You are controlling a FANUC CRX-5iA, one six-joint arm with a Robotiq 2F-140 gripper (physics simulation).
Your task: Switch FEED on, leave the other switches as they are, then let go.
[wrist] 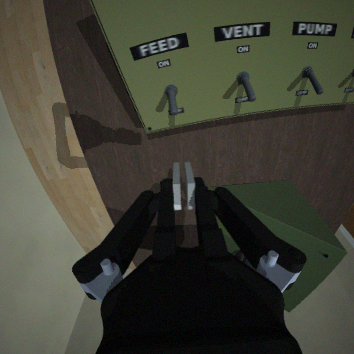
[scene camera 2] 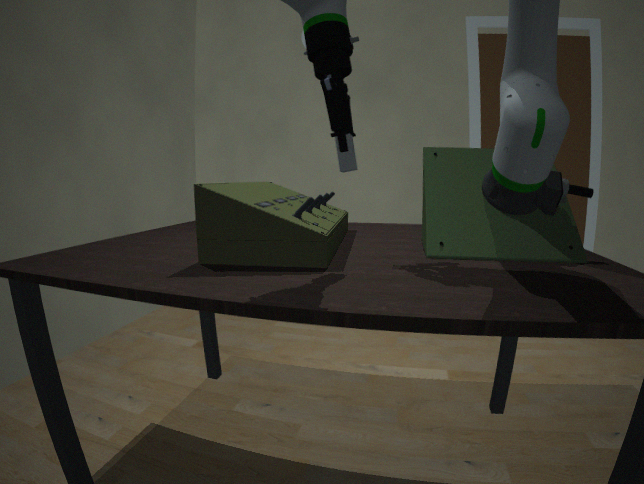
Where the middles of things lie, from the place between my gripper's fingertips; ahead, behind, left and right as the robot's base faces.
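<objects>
From my hand, the olive switch box [scene camera 2: 247,223] is 140 mm to the right of it and 210 mm ahead of it, and it's 100 mm below it.
</objects>
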